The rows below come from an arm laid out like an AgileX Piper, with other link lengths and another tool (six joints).
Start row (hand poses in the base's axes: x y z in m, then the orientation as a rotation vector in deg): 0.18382, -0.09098, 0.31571, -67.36, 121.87, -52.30
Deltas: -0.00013, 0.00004, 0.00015, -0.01, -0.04, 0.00; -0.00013, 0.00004, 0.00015, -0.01, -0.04, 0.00; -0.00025, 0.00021, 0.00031, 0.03, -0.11, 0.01; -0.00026, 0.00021, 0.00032, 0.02, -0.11, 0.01; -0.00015, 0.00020, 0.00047, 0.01, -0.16, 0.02; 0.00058, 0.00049, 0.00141, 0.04, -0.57, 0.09; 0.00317, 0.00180, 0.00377, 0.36, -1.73, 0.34; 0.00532, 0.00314, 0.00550, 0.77, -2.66, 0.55; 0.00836, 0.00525, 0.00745, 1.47, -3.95, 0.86; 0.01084, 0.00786, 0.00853, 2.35, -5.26, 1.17; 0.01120, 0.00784, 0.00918, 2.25, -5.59, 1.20; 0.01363, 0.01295, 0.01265, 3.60, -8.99, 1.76; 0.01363, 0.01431, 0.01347, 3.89, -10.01, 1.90; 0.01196, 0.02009, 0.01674, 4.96, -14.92, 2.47; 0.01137, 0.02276, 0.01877, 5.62, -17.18, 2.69
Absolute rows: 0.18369, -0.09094, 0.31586, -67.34, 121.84, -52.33; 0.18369, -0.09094, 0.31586, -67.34, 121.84, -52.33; 0.18357, -0.09077, 0.31602, -67.28, 121.78, -52.31; 0.18356, -0.09077, 0.31603, -67.28, 121.78, -52.32; 0.18367, -0.09078, 0.31618, -67.26, 121.73, -52.34; 0.18440, -0.09049, 0.31712, -67.03, 121.36, -52.44; 0.18699, -0.08918, 0.31948, -66.31, 120.32, -52.42; 0.18914, -0.08784, 0.32121, -65.67, 119.51, -52.22; 0.19218, -0.08573, 0.32316, -64.74, 118.40, -51.79; 0.19466, -0.08312, 0.32424, -63.71, 117.32, -51.15; 0.19502, -0.08314, 0.32489, -63.56, 117.01, -51.38; 0.19745, -0.07803, 0.32836, -61.12, 114.17, -50.87; 0.19745, -0.07667, 0.32918, -60.42, 113.32, -50.86; 0.19578, -0.07089, 0.33245, -57.13, 109.20, -51.15; 0.19519, -0.06822, 0.33448, -55.52, 107.36, -51.09
